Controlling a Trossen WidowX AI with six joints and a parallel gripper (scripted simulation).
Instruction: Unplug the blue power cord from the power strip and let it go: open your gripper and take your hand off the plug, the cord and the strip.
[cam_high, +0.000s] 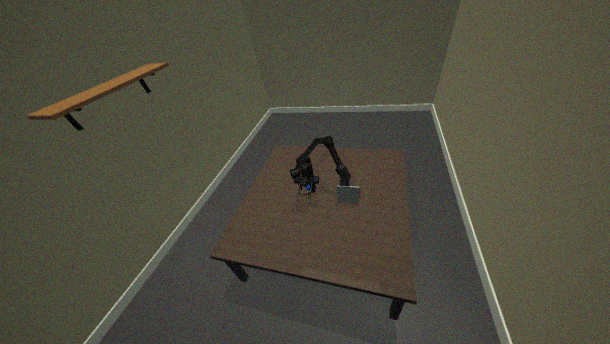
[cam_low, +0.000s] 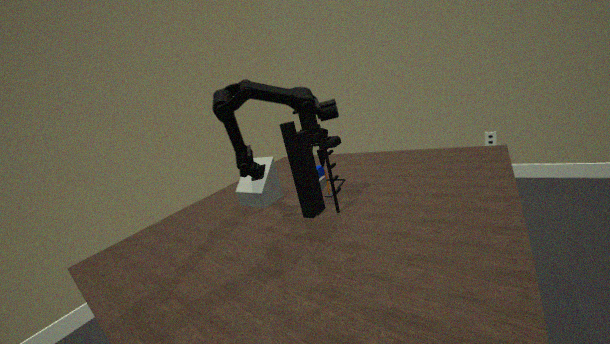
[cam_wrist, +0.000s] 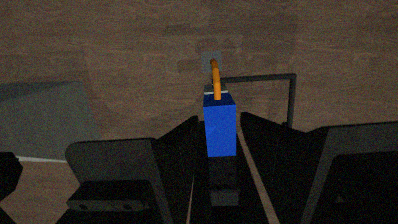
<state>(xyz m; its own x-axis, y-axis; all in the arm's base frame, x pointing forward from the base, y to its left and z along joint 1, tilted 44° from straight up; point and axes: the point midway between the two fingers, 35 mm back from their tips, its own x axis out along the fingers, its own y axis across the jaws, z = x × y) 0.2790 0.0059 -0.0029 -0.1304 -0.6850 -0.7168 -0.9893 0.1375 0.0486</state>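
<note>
Right now the blue plug is 3 cm to the right of my gripper tip and 1 cm below it.
</note>
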